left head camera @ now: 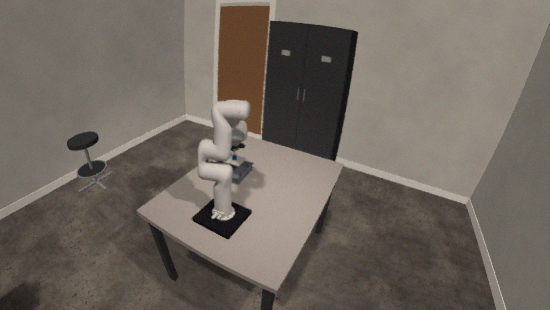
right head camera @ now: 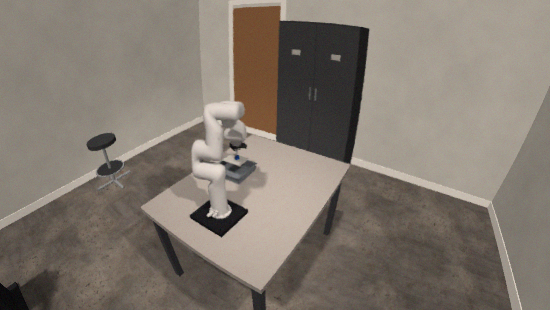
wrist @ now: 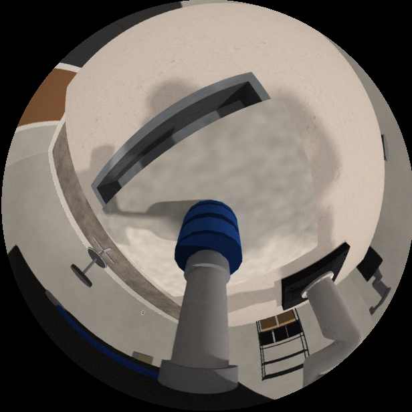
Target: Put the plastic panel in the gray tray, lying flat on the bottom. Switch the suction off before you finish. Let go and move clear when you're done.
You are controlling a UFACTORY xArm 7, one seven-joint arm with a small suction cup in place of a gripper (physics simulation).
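Frame: origin at the arm's base, x left, y back, z up, level; millimetres.
Where they show: hand, tool point: [left head camera: 234, 160] [right head camera: 237, 160]; arm's base, link origin: [left head camera: 223, 212] [right head camera: 220, 211].
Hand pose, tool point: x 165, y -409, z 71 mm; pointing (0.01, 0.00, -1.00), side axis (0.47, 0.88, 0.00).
Things, the pixels of their centre, and the offset from my tool point. Level surfaces: height alone.
- plastic panel, body centre: [left head camera: 233, 159] [right head camera: 235, 159] dy +9, dx +7, dz +8 mm
- gray tray, body centre: [left head camera: 230, 169] [right head camera: 233, 168] dy +14, dx +23, dz -72 mm
- table, surface height: dz -97 mm
The plastic panel [left head camera: 240, 160] [right head camera: 243, 161] [wrist: 260, 165] is a pale grey, thin square sheet. My gripper [left head camera: 234, 157] [right head camera: 237, 157] [wrist: 210, 212], a blue suction cup, is on its upper face and holds it roughly level above the gray tray. The gray tray [left head camera: 243, 174] [right head camera: 241, 175] [wrist: 172, 111] stands on the table below the panel. In the wrist view the panel hides most of the tray; its far wall and a strip of the inside show beyond the panel's edge. In the left head camera view the arm hides part of the tray and panel.
The arm's base stands on a black plate [left head camera: 205, 218] [right head camera: 202, 216] [wrist: 290, 295] on the table [left head camera: 280, 210] [right head camera: 285, 200] [wrist: 225, 35]. A dark cabinet [left head camera: 310, 90] [right head camera: 320, 90] and a stool [left head camera: 83, 141] [right head camera: 101, 141] [wrist: 81, 275] stand beyond the table.
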